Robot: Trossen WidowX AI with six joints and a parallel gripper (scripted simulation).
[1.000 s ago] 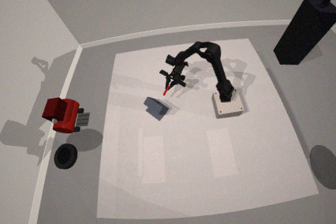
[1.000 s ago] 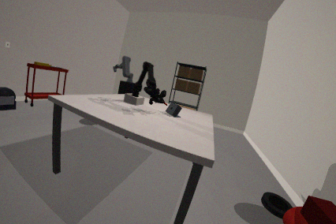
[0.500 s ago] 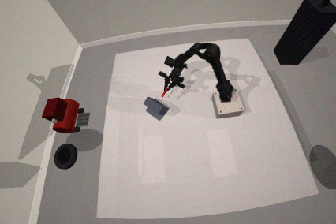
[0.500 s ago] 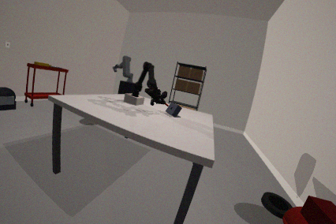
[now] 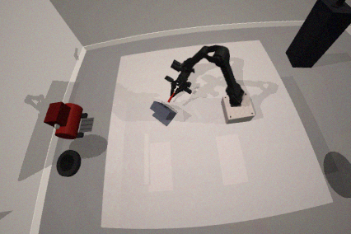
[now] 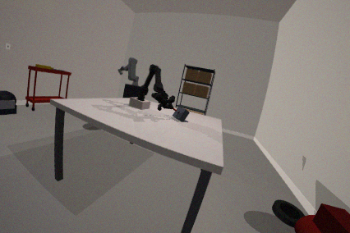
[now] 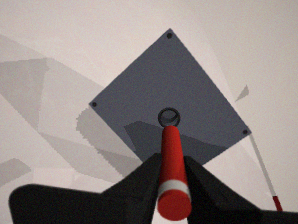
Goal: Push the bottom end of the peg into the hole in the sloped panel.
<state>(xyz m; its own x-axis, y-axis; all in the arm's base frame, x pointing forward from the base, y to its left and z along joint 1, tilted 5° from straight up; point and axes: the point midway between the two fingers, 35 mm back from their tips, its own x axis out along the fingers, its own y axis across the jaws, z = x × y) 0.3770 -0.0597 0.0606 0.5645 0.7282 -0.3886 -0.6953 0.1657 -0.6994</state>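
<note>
The sloped panel lies 5 cm ahead of my gripper tip, 8 cm to the left of it and 4 cm below it. The rest, counted from my gripper tip: red round peg (1 cm behind, 1 cm to the right, 1 cm above).
</note>
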